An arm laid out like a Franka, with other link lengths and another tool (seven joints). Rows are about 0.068 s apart.
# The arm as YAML. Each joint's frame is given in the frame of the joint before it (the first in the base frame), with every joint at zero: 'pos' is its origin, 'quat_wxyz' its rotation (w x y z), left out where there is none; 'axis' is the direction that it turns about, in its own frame. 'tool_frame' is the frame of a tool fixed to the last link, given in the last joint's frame.
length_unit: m
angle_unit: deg
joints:
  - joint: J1
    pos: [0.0, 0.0, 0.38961]
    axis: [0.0, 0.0, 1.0]
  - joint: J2
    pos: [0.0, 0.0, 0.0]
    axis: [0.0, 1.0, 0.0]
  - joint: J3
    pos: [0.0, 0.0, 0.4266]
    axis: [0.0, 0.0, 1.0]
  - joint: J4
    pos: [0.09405, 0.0, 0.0]
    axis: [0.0, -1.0, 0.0]
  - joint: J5
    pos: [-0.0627, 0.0, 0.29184]
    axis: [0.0, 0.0, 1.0]
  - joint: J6
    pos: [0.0, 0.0, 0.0]
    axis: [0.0, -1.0, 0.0]
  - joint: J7
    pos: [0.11, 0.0, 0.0]
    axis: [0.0, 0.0, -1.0]
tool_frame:
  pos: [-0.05, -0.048, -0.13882]
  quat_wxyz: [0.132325, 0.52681, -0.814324, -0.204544]
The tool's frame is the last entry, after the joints.
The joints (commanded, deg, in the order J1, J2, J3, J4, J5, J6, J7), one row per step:
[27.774, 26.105, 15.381, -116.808, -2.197, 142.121, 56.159]
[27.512, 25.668, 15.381, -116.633, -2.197, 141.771, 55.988]
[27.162, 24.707, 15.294, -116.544, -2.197, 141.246, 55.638]
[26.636, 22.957, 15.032, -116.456, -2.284, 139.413, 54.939]
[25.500, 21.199, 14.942, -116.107, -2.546, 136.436, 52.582]
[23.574, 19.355, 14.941, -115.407, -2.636, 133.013, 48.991]
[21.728, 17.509, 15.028, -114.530, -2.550, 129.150, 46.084]
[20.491, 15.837, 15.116, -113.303, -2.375, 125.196, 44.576]
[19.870, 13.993, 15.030, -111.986, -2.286, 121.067, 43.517]
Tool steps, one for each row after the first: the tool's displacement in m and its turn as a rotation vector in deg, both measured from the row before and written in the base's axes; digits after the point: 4 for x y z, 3 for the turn. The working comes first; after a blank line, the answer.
Tool pose at each row, in the base's axes (x y z in m, rotation vector in deg; the steps are taken from these numbers as rounded here):
[0.3947, 0.3657, 0.4057, 71.918, -143.298, -43.793]
[0.3965, 0.3637, 0.4102, 72.045, -143.574, -43.810]
[0.3985, 0.3597, 0.4188, 72.438, -144.057, -43.737]
[0.3998, 0.3505, 0.4332, 72.727, -144.308, -42.859]
[0.4034, 0.3350, 0.4481, 74.057, -143.059, -41.170]
[0.4115, 0.3135, 0.4653, 75.747, -141.403, -39.639]
[0.4166, 0.2935, 0.4832, 76.365, -139.962, -38.406]
[0.4179, 0.2800, 0.5016, 75.958, -139.183, -37.567]
[0.4153, 0.2698, 0.5218, 75.631, -138.458, -36.554]

[0.0018, -0.0020, 0.0045, 0.089, -0.276, -0.080]
[0.0020, -0.0040, 0.0086, 0.129, -0.580, -0.044]
[0.0013, -0.0092, 0.0144, -0.489, -0.419, 0.135]
[0.0036, -0.0155, 0.0149, -1.040, 0.095, 1.496]
[0.0081, -0.0215, 0.0172, -0.902, 0.199, 1.857]
[0.0051, -0.0200, 0.0179, -0.949, 0.604, 1.196]
[0.0013, -0.0135, 0.0184, -0.848, 0.681, 0.314]
[-0.0026, -0.0102, 0.0202, -0.936, 0.569, 0.353]

